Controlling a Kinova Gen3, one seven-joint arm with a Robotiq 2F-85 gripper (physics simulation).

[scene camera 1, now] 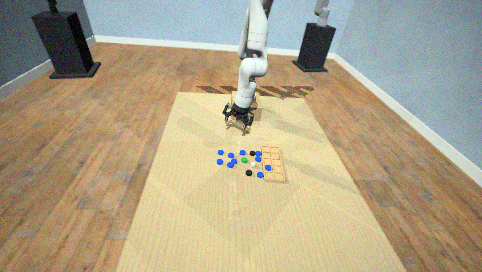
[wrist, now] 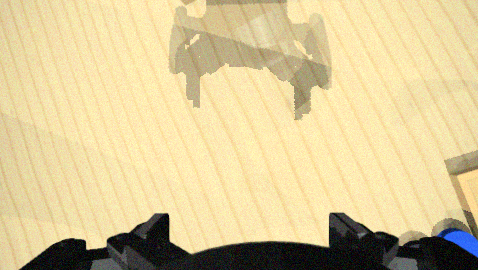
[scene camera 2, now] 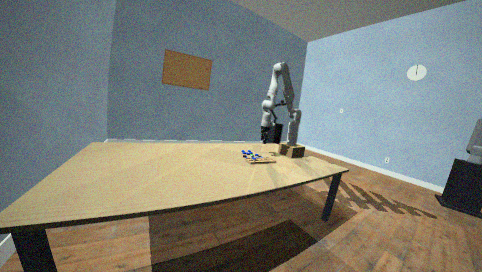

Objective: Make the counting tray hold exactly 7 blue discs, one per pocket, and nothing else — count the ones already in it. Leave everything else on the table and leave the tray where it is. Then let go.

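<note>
The wooden counting tray (scene camera 1: 274,180) (scene camera 2: 268,161) (wrist: 470,187) lies on the table, in two columns of pockets. One blue disc (scene camera 1: 268,168) is in its left column, near the close end in scene camera 1. Several loose blue discs lie left of the tray, among them one (scene camera 1: 242,152), one (scene camera 1: 220,152), one (scene camera 1: 230,165) and one (scene camera 1: 260,175) by the tray's edge. A blue disc (wrist: 462,242) shows partly in the wrist view. My gripper (scene camera 1: 236,128) (scene camera 2: 265,141) (wrist: 249,231) is open and empty, above the table between the arm's base and the discs.
A green disc (scene camera 1: 244,160), a white cube (scene camera 1: 253,164) and two black discs (scene camera 1: 252,153) (scene camera 1: 249,173) lie among the loose blue discs. The arm's base block (scene camera 2: 291,150) stands at the table's end. The gripper's shadow falls on the table in the wrist view.
</note>
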